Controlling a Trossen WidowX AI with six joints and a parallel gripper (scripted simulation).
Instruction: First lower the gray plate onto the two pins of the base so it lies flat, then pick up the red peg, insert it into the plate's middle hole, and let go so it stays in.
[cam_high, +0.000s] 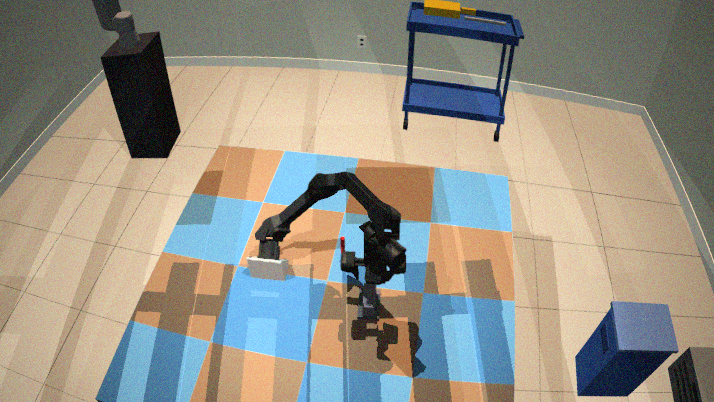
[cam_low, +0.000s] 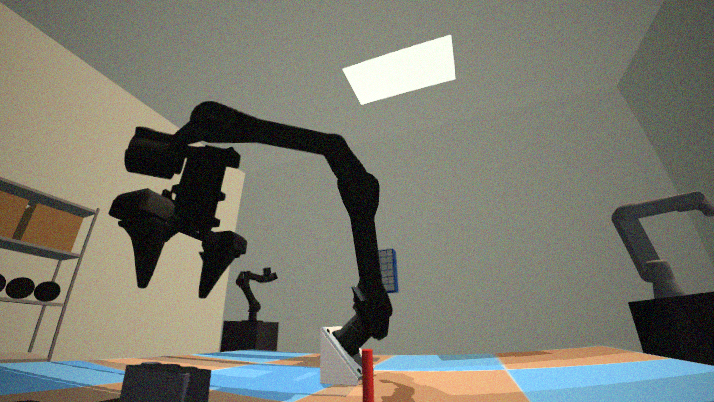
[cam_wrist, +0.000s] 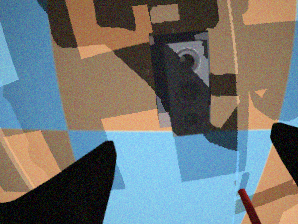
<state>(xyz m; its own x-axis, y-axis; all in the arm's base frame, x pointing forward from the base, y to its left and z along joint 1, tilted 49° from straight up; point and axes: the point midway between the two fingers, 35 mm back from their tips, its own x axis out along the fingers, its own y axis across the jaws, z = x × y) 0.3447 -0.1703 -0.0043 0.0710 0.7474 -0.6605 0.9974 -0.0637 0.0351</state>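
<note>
Now: gripper tip 11 cm past the red peg, 22 cm to the right of it and 10 cm above it. The rest, counted from my gripper tip: gray plate: 1 cm behind, 10 cm below; base: 1 cm behind, 13 cm below.
</note>
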